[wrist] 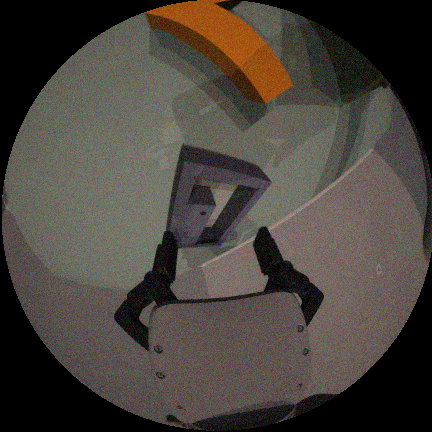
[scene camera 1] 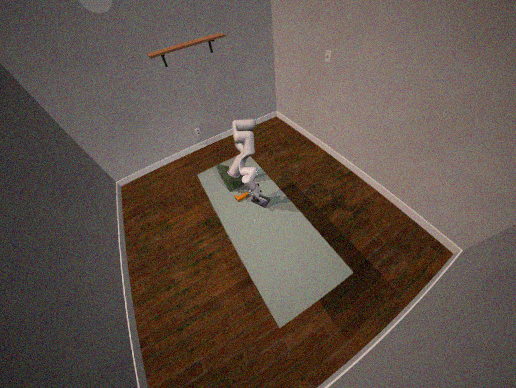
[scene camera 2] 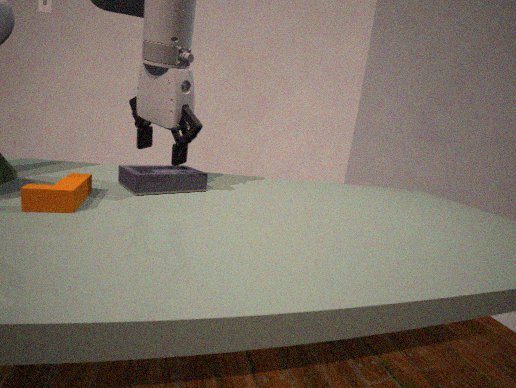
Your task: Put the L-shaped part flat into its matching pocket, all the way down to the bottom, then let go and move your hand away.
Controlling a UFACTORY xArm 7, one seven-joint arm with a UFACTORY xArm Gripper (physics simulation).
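Frame: origin at the arm's base, x right, y down, z ahead, level; centimetres.
Seen in the pictures: gripper, fingertip midpoint: (wrist: 216,237) (scene camera 1: 259,196) (scene camera 2: 161,155); arm's base, link origin: (scene camera 1: 233,174).
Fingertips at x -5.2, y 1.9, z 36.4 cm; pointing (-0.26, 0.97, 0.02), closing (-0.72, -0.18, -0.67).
Note:
Offsets run from my fingertips to a thing's middle. Level surfaces: height alone.
The orange L-shaped part @(dx +10.5, dy +4.8, dz -13.8 cm) (scene camera 1: 241,197) (scene camera 2: 55,197) (wrist: 225,40) lies flat on the table, beside the pocket block and apart from it. The purple-grey block @(dx -0.6, dy +4.5, dz +0.7 cm) (scene camera 1: 260,201) (scene camera 2: 170,182) (wrist: 190,217) sits on the table with its pocket facing up; in the wrist view the pocket shows a pale bottom and holds no part. My gripper (scene camera 2: 162,148) (wrist: 216,237) is open and empty, pointing down a little above the block. In scene camera 1 the fingers are too small to make out.
The pale green table top @(dy +6.3 cm) (scene camera 1: 280,260) (scene camera 2: 310,250) (wrist: 90,150) carries the block and the part. A dark green base (scene camera 1: 229,179) (wrist: 345,65) stands behind the orange part, by the arm's foot. The arm (scene camera 1: 245,145) reaches over from there. Walls stand around the room.

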